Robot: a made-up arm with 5 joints.
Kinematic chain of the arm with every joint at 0, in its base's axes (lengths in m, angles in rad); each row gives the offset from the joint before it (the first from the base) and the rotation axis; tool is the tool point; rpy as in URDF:
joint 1: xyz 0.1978 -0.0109 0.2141 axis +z
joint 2: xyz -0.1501 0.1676 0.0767 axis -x
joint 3: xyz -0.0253 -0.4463 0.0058 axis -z
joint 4: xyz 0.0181 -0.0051 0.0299 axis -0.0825 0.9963 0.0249
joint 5: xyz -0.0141 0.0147 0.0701 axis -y
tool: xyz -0.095 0.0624 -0.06 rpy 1.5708 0 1.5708
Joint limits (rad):
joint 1: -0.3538..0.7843
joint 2: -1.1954..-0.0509
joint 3: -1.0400..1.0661
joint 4: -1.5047..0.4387
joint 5: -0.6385..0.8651
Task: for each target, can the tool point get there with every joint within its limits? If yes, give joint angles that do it. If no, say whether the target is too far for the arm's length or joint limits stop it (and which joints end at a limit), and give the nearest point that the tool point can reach.
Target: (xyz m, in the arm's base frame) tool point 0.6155 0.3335 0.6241
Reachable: no: joint limits stop it (at a limit: joint 1, joint 2, joint 3, joint 4, joint 5) | nearest point 0.2347 -0.2479 0.4303 | short by 0.722 m
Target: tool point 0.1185 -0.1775 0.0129
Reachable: yes | joints 0.6905 -0.8081 0.3557 -0.3906 0.6412
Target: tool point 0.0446 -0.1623 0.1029
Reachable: yes | joints -0.0061 -0.3906 0.5503 -1.2038 0.1071
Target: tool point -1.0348 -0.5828 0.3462
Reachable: no: too far | nearest point -0.2101 -0.2401 0.3118 | short by 0.894 m
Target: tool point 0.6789 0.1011 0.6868
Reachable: no: joint limits stop it (at a limit: joint 1, joint 2, joint 3, joint 4, joint 5) | nearest point 0.2347 -0.2479 0.4303 | short by 0.620 m
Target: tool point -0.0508 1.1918 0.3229
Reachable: no: too far | nearest point 0.0190 0.1712 -0.0658 | short by 1.094 m
